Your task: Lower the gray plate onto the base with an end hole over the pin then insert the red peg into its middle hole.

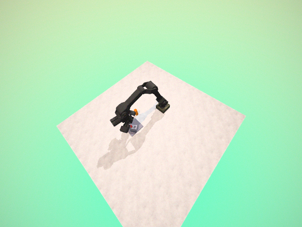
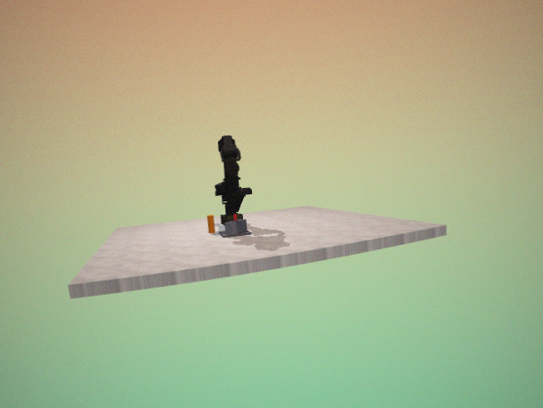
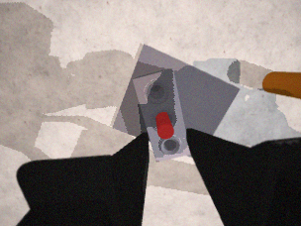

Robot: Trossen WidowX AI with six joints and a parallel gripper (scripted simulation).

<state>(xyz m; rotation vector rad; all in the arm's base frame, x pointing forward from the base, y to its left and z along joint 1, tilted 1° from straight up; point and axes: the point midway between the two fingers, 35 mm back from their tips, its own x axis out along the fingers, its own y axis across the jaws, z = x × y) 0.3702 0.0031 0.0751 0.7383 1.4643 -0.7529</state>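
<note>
Now: the red peg 5 cm below my gripper tip. The rest, counted from my gripper tip: dark square base 9 cm below, 2 cm behind, 1 cm to the left; gray plate 5 cm below; orange cylinder 12 cm behind, 11 cm to the right, 6 cm below.
</note>
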